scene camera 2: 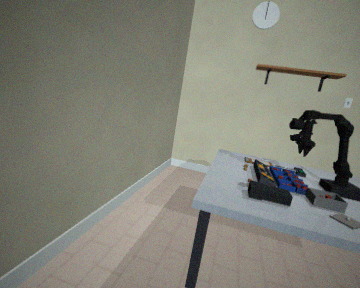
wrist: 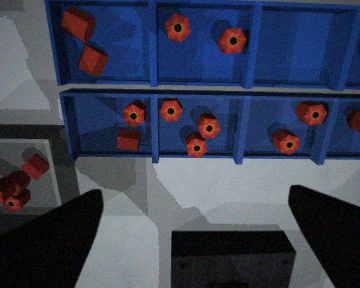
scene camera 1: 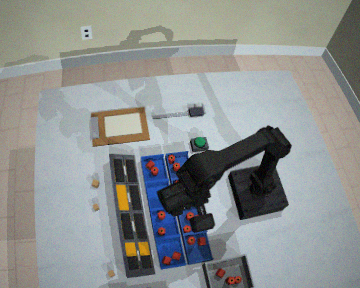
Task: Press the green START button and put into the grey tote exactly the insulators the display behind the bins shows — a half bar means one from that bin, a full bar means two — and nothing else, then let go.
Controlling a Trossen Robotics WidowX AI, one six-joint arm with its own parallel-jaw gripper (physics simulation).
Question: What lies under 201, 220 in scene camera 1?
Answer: My gripper.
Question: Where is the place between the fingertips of my gripper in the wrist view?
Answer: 196, 196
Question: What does my gripper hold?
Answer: Nothing.
